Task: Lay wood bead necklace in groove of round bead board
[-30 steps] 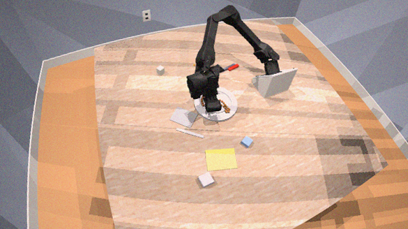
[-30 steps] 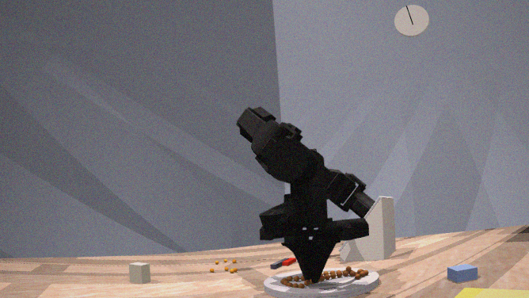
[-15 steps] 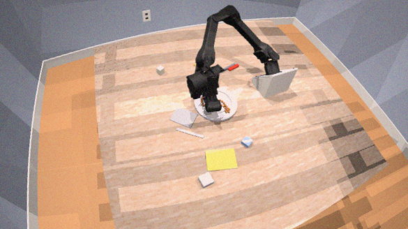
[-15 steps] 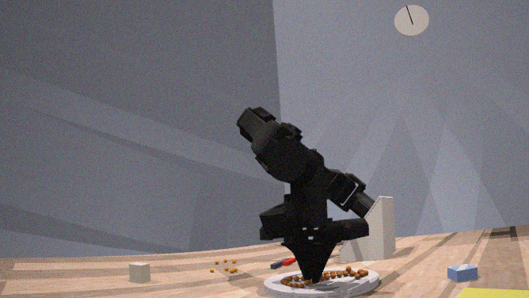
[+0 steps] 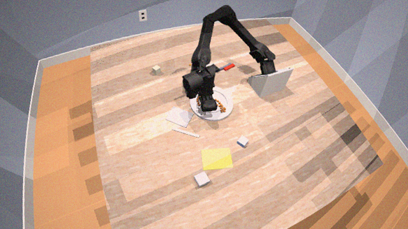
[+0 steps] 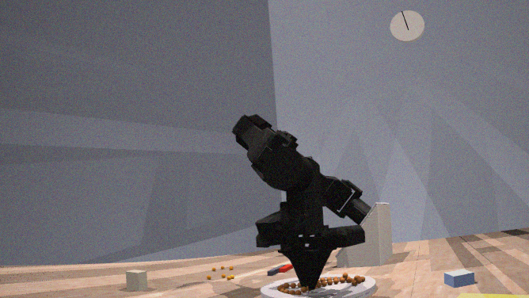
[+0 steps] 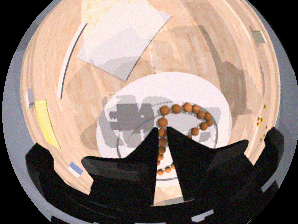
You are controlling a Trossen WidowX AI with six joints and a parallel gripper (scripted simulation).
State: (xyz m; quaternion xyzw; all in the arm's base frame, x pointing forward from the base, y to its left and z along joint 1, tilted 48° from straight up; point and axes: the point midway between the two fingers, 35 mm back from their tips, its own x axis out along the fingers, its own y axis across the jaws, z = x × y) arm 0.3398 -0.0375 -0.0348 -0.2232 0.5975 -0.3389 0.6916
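The grey sheet is 120 mm ahead of my gripper tip, 20 mm to the left of it and 10 mm below it. From my gripper tip the other things lie so: yellow sheet: 50 mm ahead, 260 mm to the left, 10 mm below; then blue block: 80 mm behind, 230 mm to the left, 10 mm below; then stick: 120 mm ahead, 100 mm to the left, 10 mm below.
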